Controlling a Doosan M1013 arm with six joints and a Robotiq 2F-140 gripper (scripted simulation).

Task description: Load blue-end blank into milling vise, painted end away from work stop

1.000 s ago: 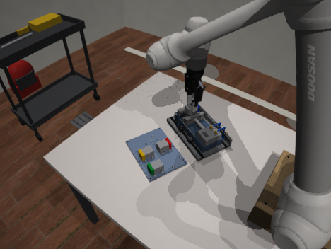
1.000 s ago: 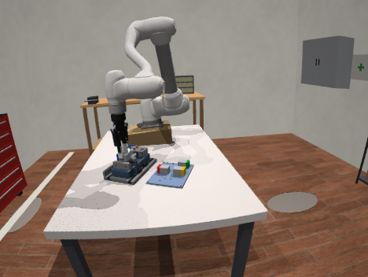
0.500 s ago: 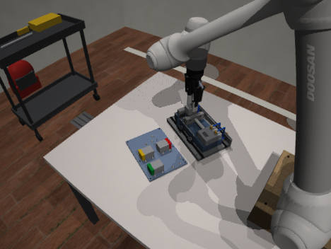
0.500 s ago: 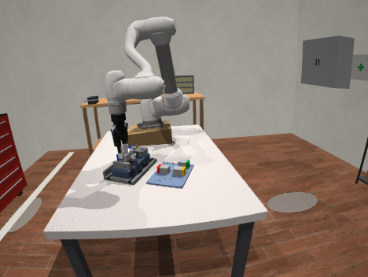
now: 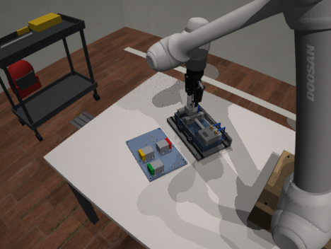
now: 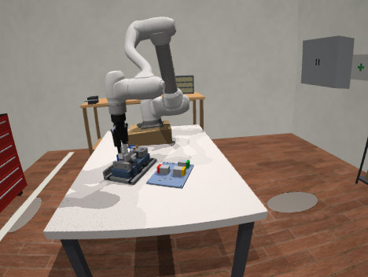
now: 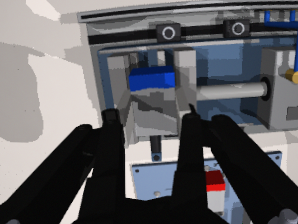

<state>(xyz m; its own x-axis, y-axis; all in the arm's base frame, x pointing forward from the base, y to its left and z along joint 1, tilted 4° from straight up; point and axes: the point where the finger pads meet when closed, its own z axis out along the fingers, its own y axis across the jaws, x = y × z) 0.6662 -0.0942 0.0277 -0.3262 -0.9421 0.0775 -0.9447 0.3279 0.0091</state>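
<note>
Now: the blue-ended blank 3 cm below my hand. The rest, counted from my hand: vise 6 cm behind, 3 cm to the left, 10 cm below; then red-ended blank 1 cm behind, 21 cm to the left, 12 cm below; then infeed plate 25 cm to the left, 14 cm below.
</note>
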